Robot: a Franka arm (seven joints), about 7 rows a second.
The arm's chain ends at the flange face. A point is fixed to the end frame.
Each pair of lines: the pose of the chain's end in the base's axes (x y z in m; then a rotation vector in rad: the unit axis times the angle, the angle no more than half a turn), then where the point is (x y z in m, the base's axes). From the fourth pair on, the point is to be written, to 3 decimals.
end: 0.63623 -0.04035 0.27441 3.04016 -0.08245 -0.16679
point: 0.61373 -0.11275 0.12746
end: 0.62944 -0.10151 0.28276 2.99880 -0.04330 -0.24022
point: 0.60123 -0.17954 0.13973
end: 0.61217 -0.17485 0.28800 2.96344 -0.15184 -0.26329
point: 0.57647 -0.25561 0.14820
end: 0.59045 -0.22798 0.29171 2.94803 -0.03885 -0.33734
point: 0.553 -0.312 0.154
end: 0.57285 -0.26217 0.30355 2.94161 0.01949 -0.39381
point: 0.532 -0.347 0.167
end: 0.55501 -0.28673 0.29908 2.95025 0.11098 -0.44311
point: 0.514 -0.370 0.162
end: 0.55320 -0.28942 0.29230 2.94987 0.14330 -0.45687
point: 0.513 -0.373 0.155
